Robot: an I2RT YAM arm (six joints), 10 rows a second.
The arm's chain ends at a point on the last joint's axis. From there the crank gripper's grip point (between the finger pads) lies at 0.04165 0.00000 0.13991 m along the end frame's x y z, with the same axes.
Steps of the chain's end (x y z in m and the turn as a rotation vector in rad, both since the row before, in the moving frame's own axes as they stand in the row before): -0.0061 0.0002 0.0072 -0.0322 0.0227 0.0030; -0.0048 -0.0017 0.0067 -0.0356 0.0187 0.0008; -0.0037 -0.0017 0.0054 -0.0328 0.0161 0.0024; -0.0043 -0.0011 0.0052 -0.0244 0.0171 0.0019
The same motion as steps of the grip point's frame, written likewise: -0.0029 0.0048 0.0061 -0.0322 0.0227 0.0030; -0.0022 0.0033 0.0058 -0.0356 0.0187 0.0008; -0.0015 0.0030 0.0046 -0.0328 0.0161 0.0024; -0.0019 0.0024 0.0044 -0.0244 0.0171 0.0019
